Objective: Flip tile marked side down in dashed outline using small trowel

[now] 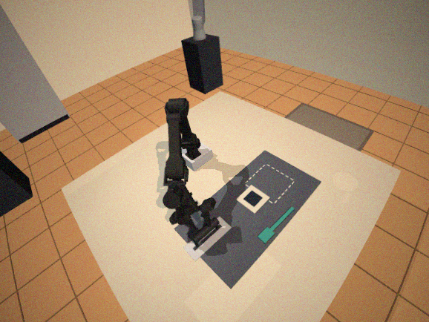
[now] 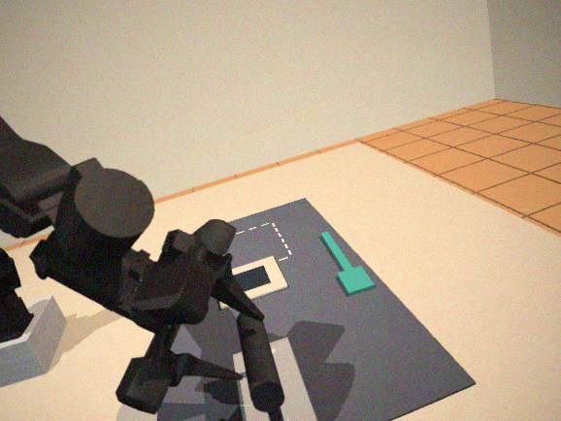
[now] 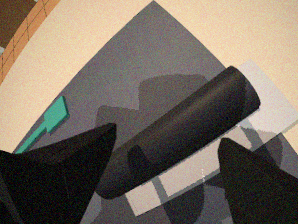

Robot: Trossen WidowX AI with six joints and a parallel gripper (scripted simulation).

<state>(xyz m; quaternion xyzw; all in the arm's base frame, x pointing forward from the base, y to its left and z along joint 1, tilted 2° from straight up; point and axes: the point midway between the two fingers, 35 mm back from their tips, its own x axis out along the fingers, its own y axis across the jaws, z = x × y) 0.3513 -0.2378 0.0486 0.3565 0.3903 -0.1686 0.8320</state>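
Right now the dark-handled float is 5 cm below my gripper tip and 3 cm to the left of it. From my gripper tip the other things lie so: white tile (28 cm to the left, 8 cm below, 1 cm ahead); then teal trowel (23 cm to the left, 17 cm ahead, 8 cm below); then grey mat (25 cm to the left, 11 cm below, 3 cm ahead).
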